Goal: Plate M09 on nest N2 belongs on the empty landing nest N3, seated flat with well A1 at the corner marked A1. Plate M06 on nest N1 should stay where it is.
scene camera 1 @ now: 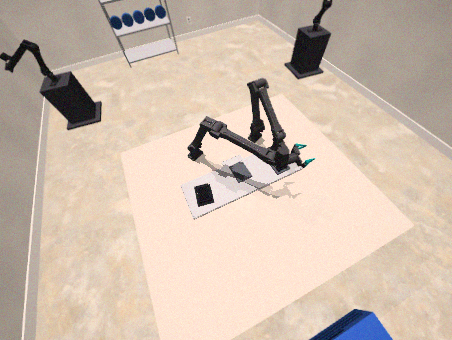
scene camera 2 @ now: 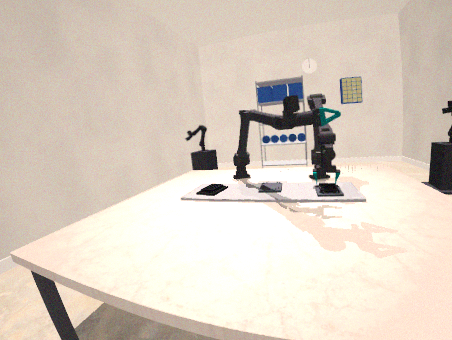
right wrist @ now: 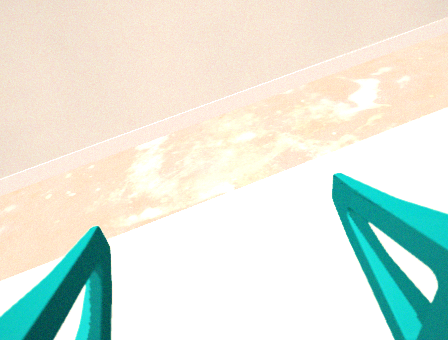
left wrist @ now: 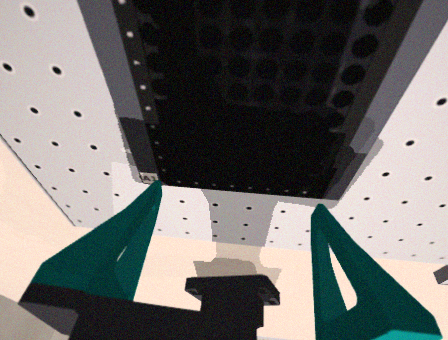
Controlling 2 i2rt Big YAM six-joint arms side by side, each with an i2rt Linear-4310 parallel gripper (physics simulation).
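A black well plate sits on a grey nest at the right of the board in scene camera 2. An A1 tag shows at its near left corner in the left wrist view. Another black plate lies at the board's left end. The grey landing nest between them bears no plate. Plate and nest names are not readable. My left gripper is open, low over the right-hand plate, its fingertips near that plate's near end. My right gripper is open and empty, high above the board's right end.
The pale perforated board lies on the table. In scene camera 1 the right arm passes over the board and hides its right part. A shelf rack and pedestal-mounted arms stand beyond the table.
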